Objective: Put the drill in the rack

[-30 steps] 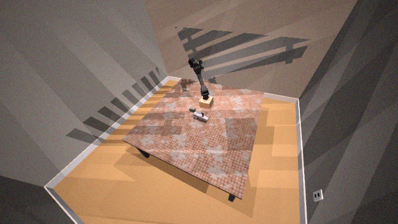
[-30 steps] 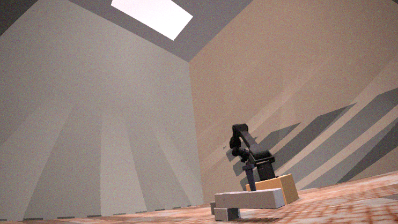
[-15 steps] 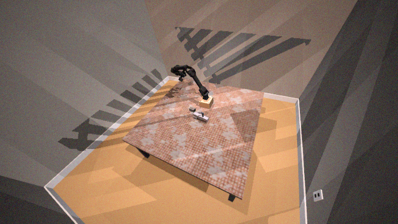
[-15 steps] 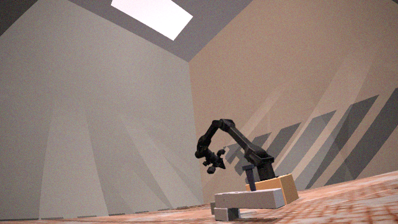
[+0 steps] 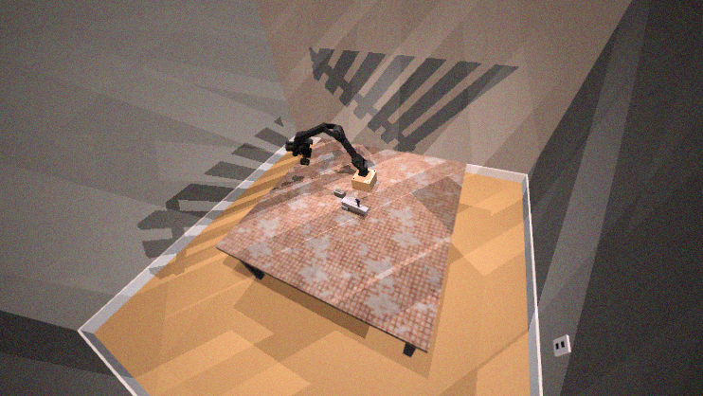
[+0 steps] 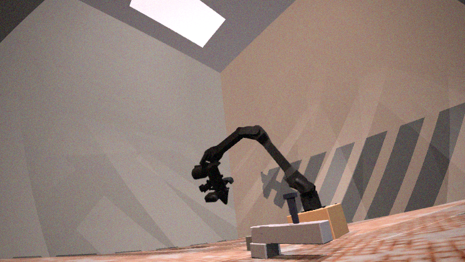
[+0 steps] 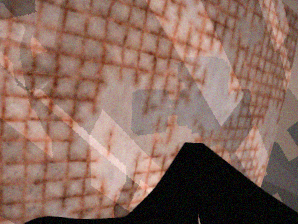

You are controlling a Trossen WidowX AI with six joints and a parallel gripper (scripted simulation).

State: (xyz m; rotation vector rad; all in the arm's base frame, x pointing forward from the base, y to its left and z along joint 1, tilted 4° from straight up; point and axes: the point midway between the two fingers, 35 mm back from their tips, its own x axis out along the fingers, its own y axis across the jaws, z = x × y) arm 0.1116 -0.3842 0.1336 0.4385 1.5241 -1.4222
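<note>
Right now the dark key is 520 mm to the left of my gripper tip, 160 mm ahead of it and 90 mm below it. Also, from my gripper tip: dark block 320 mm to the left, 160 mm below, 90 mm ahead; then grey block 490 mm to the left, 160 mm ahead, 150 mm below; then drill 470 mm to the left, 160 mm ahead, 140 mm below.
</note>
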